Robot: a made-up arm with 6 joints.
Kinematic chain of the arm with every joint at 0, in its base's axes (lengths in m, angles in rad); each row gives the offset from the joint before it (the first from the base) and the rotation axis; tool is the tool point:
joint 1: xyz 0 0 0.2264 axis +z
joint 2: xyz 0 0 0 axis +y
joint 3: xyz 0 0 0.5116 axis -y
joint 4: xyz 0 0 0 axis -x
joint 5: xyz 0.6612 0 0 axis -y
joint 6: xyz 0 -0.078 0 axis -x
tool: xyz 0 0 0
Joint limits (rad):
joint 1: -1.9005..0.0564
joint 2: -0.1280..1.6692
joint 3: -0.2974..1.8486
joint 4: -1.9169..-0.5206
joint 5: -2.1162..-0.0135
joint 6: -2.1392..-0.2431
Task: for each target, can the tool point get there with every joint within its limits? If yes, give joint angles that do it. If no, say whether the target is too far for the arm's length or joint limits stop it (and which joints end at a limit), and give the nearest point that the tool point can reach.
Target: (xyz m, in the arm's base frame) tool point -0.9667 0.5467 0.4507
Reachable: no: joint limits stop it (at a limit: joint 2, joint 3, joint 4) | nearest point -0.2598 0.1469 1.3566 | short by 1.217 m
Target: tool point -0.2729 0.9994 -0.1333
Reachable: no: joint limits stop it (at a limit: joint 1, joint 2, joint 3, joint 4) | nearest point 0.1847 0.0369 -0.4057 | short by 1.100 m
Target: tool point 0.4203 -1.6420 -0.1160
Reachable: no: too far | nearest point 0.2866 -1.1195 0.0169 | short by 0.555 m
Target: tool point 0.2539 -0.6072 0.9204
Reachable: yes | joints -1.1649 0.0350 0.4301 -1.4872 -0.2373 -0.7254
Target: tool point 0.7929 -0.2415 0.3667
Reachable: yes | joints -0.2701 0.4892 0.1155 -1.2957 -1.4316 -1.3933
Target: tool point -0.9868 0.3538 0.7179
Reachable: no: joint limits stop it (at a limit: joint 2, joint 3, joint 4) | nearest point -0.2809 0.1007 1.3566 | short by 0.985 m
